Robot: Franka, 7 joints.
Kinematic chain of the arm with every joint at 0, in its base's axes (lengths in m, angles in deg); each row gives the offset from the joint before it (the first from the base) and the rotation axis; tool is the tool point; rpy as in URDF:
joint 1: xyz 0 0 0.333 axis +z
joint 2: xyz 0 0 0 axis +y
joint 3: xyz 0 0 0.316 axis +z
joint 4: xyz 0.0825 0 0 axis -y
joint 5: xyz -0.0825 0 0.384 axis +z
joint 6: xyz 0 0 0 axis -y
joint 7: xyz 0.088 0 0 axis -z
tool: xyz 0 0 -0.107 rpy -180 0 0
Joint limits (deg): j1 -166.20..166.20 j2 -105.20..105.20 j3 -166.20..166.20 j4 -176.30..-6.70 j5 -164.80..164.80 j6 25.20..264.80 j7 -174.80..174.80
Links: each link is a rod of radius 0.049 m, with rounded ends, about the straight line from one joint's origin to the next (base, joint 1, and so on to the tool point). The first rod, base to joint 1, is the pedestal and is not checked.
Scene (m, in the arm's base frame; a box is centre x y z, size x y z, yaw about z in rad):
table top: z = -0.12
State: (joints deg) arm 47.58 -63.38 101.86 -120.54 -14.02 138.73 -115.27
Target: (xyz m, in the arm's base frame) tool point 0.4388 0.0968 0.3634
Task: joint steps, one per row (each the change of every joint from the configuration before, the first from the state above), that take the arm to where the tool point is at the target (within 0.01 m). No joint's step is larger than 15 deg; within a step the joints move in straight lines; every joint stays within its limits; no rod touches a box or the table.
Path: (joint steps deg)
1: -14.71 9.59 -12.50 -4.62 -0.42 -0.96 0.00
2: -14.72 9.59 -12.50 -4.62 -0.41 -0.95 0.00
3: -14.71 9.59 -12.49 -4.63 -0.42 -0.96 0.00
4: -14.72 9.59 -12.50 -4.62 -0.42 -0.96 0.00
5: -14.71 9.59 -12.50 -4.62 -0.41 -0.96 0.00

